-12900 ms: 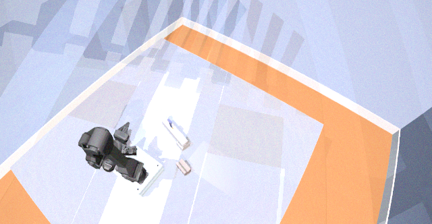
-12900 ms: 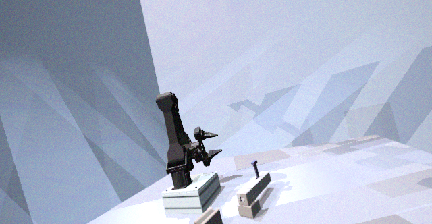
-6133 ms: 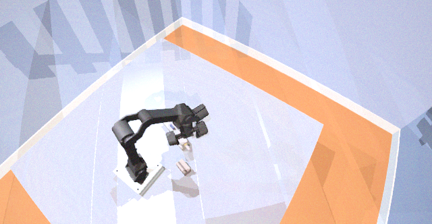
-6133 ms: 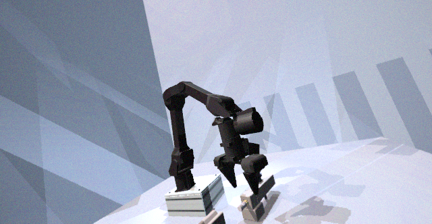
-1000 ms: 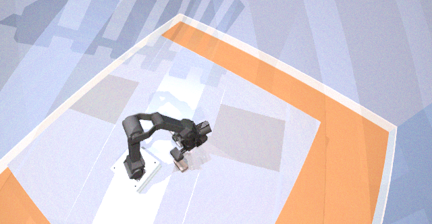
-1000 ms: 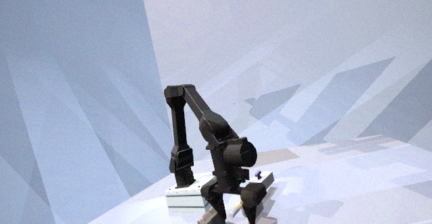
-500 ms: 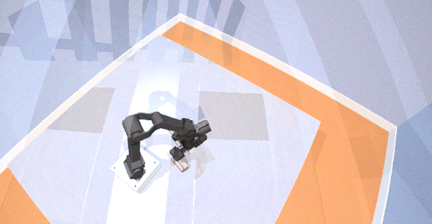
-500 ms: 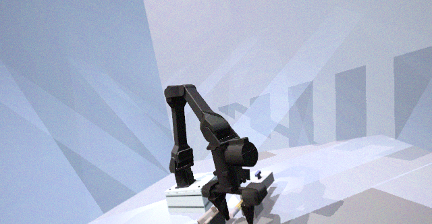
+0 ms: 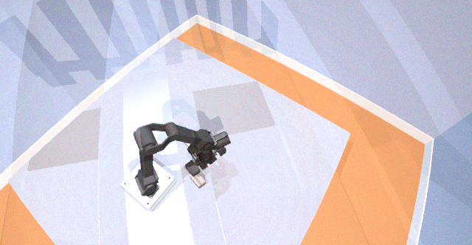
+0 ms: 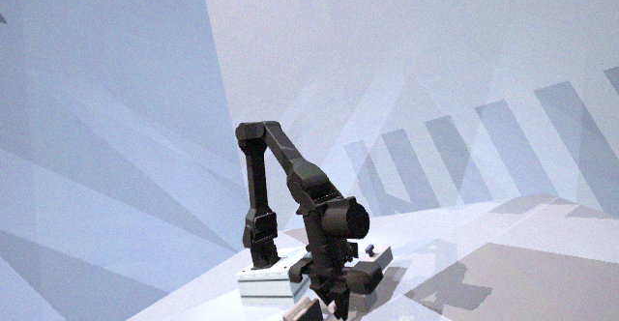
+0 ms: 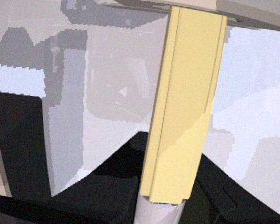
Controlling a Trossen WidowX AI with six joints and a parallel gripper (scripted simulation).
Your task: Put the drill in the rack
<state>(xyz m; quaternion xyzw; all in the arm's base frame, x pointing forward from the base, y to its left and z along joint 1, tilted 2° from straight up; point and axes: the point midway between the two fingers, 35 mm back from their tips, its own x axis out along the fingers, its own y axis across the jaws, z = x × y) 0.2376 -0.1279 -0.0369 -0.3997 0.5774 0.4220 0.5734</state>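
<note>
Now: the pale drill cylinder 10 mm ahead of my gripper tip, 40 mm to the left of it and 30 mm above it. Round my gripper tip: rack (80 mm behind); blue key (50 mm ahead, 150 mm to the left, 40 mm above); block (40 mm ahead, 130 mm to the left, 20 mm above).
</note>
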